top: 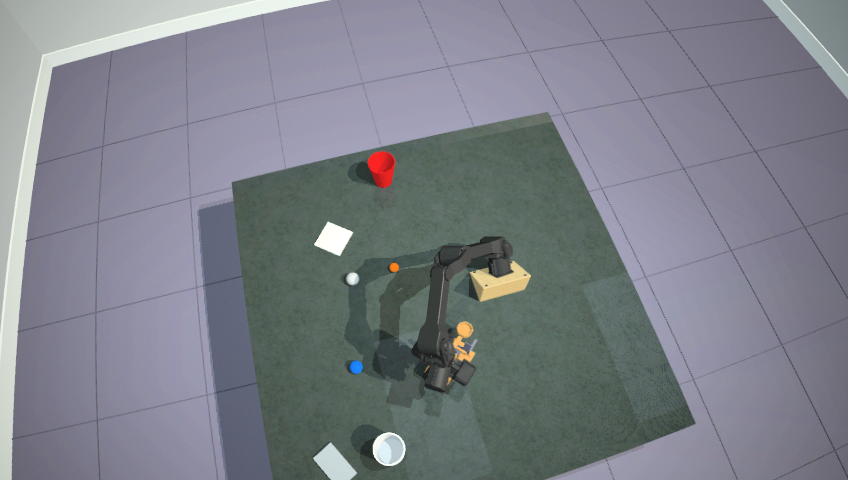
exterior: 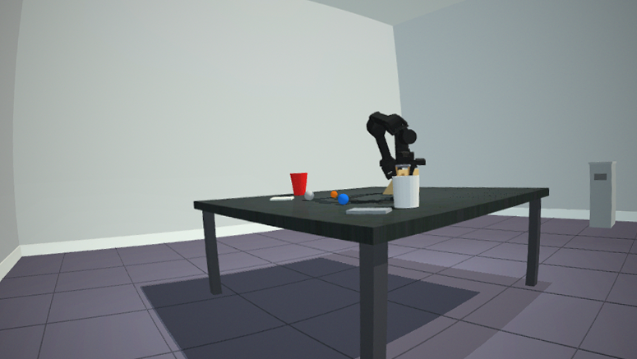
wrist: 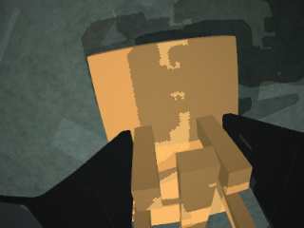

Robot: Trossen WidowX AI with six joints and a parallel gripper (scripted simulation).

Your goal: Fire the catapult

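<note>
My gripper tip is now 20 mm short of the orange ball, 380 mm to the left of it and 50 mm above it. From my gripper tip the other things lie so: white mug 240 mm ahead, 170 mm to the left, 30 mm below; then blue ball 250 mm ahead, 100 mm to the right, 40 mm below; then wooden catapult 60 mm behind, 30 mm to the right, 20 mm above.
</note>
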